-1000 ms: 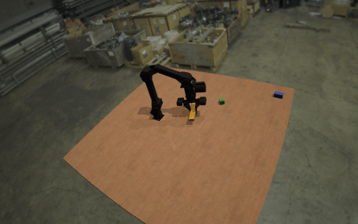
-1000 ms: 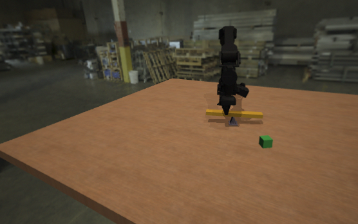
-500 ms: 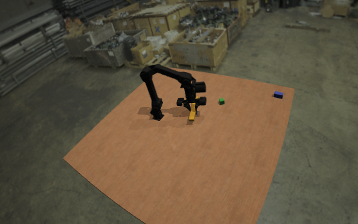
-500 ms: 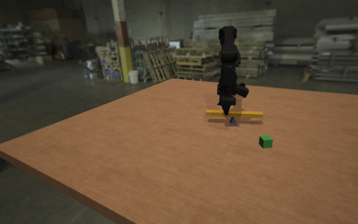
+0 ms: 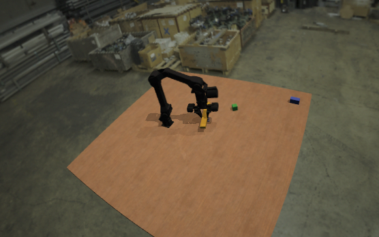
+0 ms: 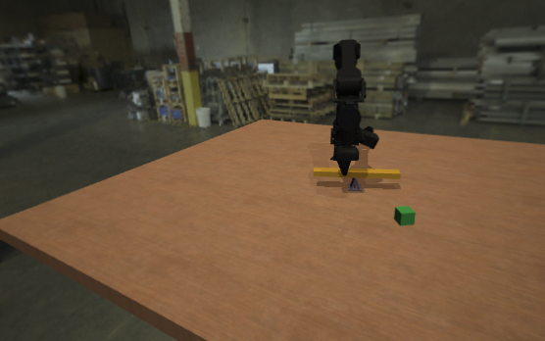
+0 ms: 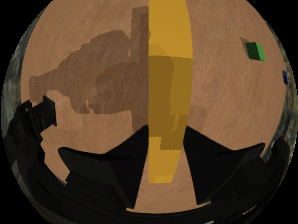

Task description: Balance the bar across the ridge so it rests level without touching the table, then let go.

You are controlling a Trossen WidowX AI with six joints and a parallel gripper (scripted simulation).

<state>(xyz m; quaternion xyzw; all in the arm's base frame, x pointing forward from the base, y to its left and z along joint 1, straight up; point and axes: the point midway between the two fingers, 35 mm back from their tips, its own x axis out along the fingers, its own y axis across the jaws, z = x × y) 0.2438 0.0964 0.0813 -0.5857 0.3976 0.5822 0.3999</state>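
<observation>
My gripper tip is 10 mm past the yellow bar and 30 mm to the right of it. Also, from my gripper tip: blue block 500 mm ahead, 400 mm to the left, 30 mm below; then green cube 120 mm ahead, 190 mm to the left, 30 mm below.
</observation>
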